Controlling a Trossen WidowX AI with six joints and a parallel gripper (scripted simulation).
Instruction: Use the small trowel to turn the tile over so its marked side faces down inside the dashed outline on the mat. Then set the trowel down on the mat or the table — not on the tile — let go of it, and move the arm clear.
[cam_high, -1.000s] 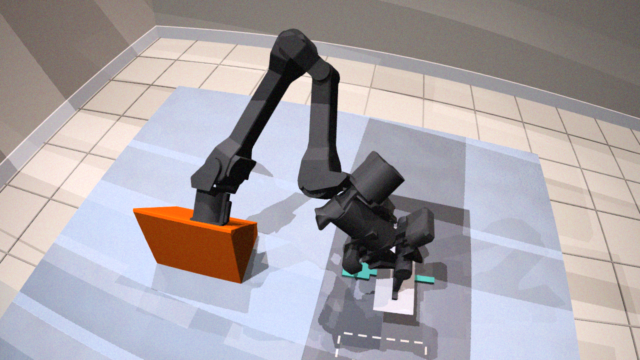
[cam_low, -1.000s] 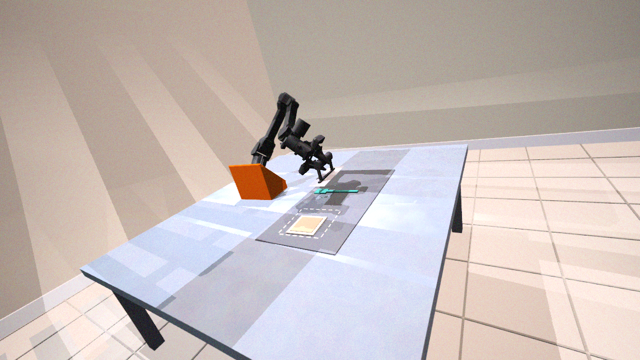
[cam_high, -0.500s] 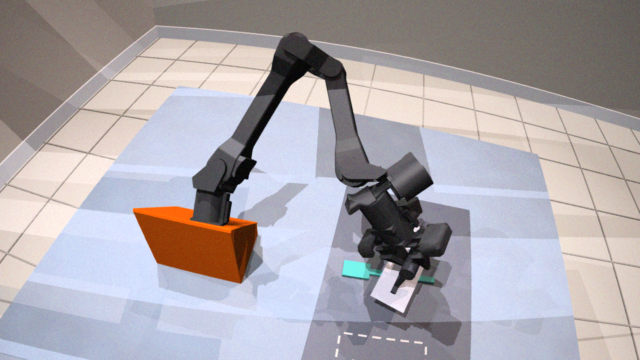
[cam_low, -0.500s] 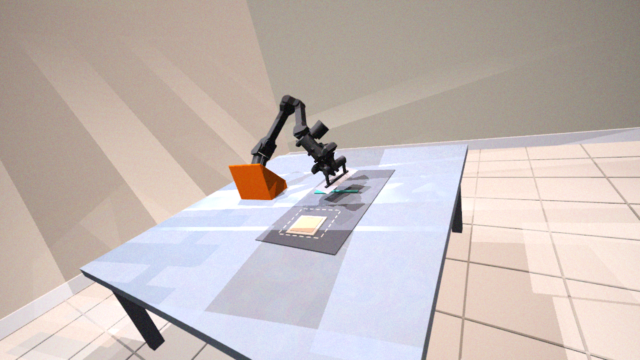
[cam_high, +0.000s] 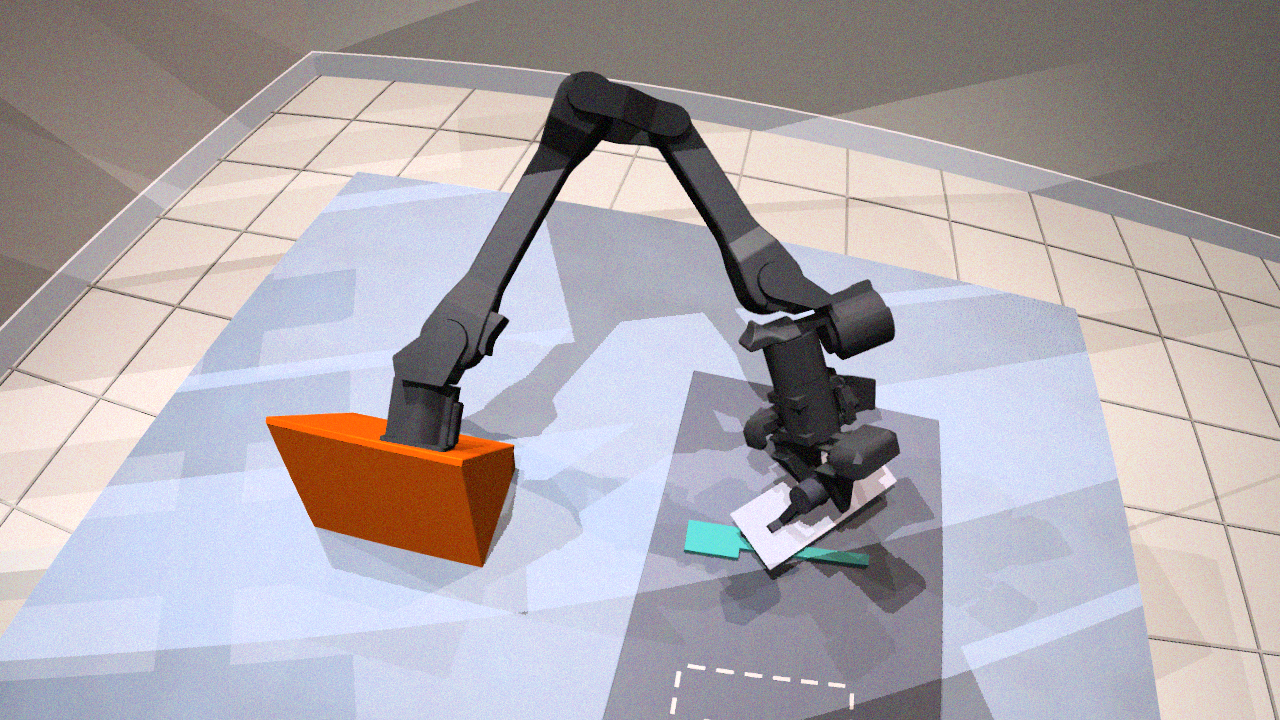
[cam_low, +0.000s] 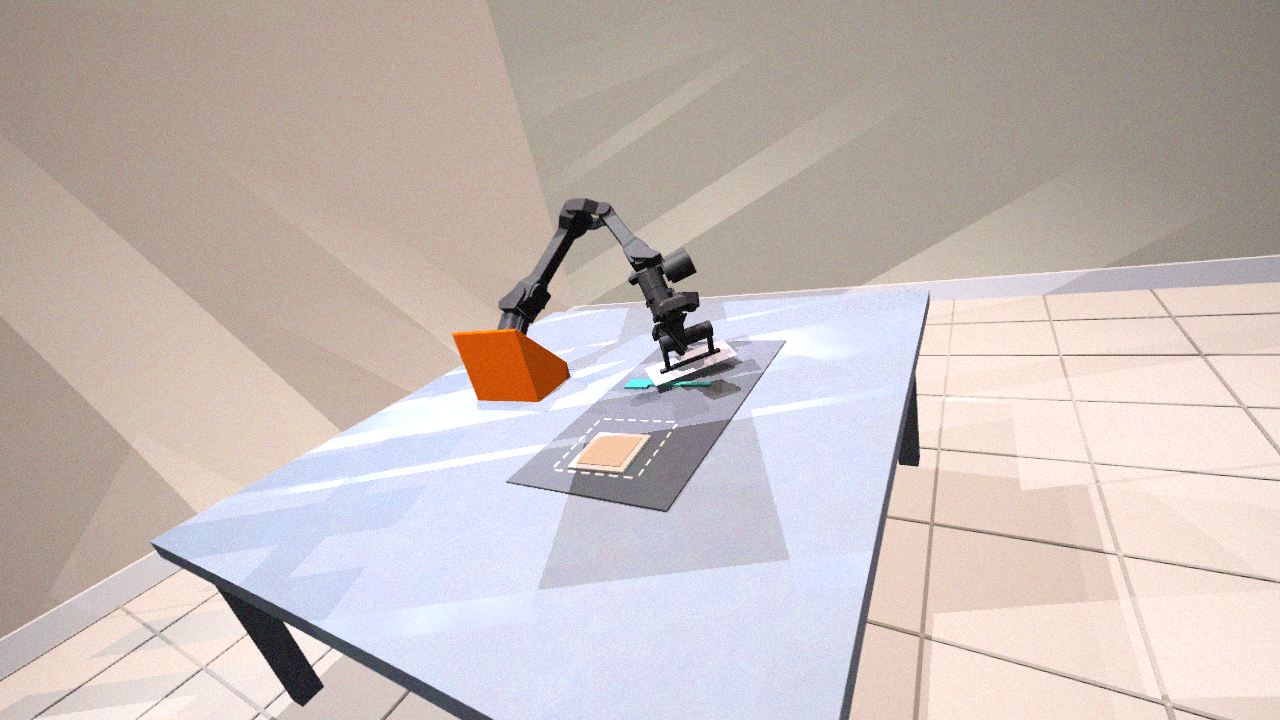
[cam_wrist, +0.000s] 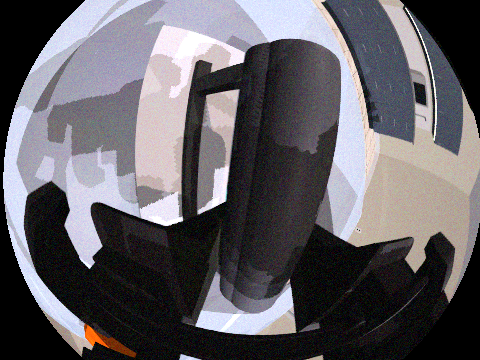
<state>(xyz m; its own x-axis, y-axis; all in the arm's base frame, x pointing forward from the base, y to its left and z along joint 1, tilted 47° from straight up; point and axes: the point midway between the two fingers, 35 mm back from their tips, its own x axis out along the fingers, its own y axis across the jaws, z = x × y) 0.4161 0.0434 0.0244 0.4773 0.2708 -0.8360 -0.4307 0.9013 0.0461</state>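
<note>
My gripper tip is 7 cm past the teal trowel, 7 cm above it and 1 cm to the left of it. Also, from my gripper tip: tile (29 cm to the right, 7 cm below, 7 cm behind); then dark mat (9 cm to the right, 9 cm below, 3 cm behind).
</note>
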